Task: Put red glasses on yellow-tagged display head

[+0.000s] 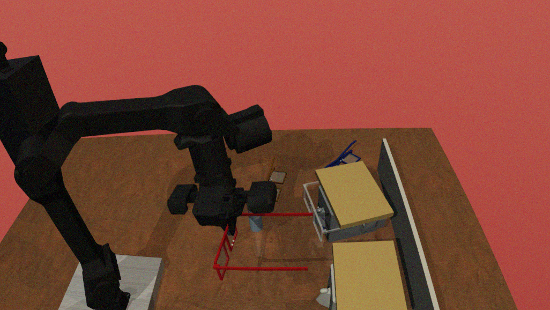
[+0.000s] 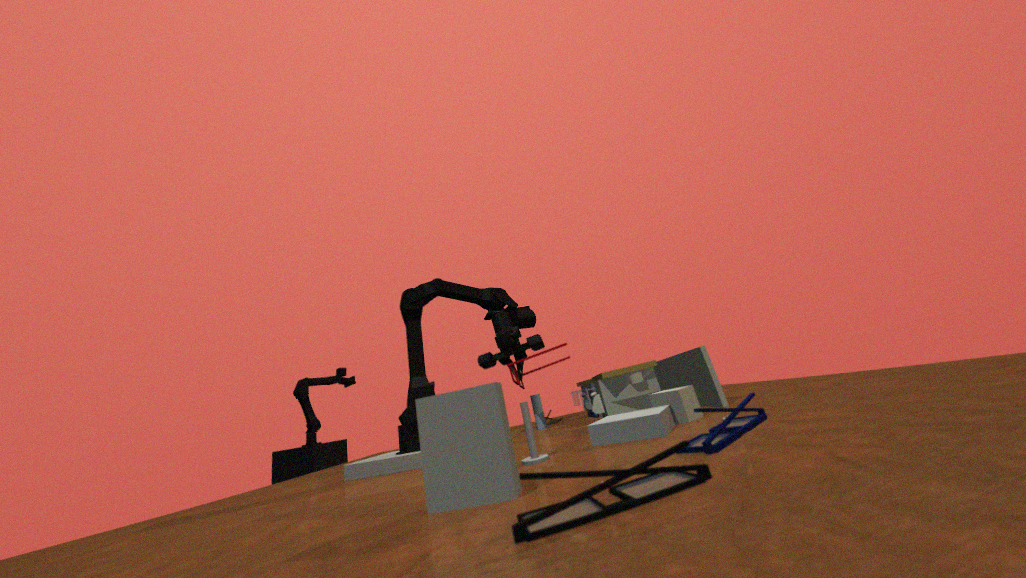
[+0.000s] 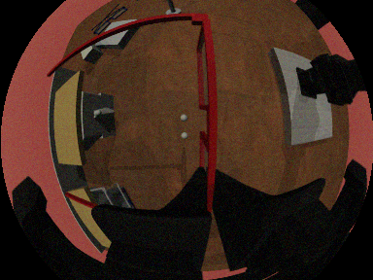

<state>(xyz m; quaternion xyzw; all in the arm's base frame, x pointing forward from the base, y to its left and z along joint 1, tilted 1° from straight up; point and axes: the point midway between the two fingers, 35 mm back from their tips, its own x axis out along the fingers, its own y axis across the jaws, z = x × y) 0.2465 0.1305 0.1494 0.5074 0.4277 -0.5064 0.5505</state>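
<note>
My gripper tip is now 220 mm short of the display head, 70 mm to the left of it and 80 mm above it. Also, from my gripper tip: white wall: 350 mm ahead, 50 mm to the left, 90 mm below; pale blue cylinder: 20 mm ahead, 140 mm to the left, 90 mm below.
</note>
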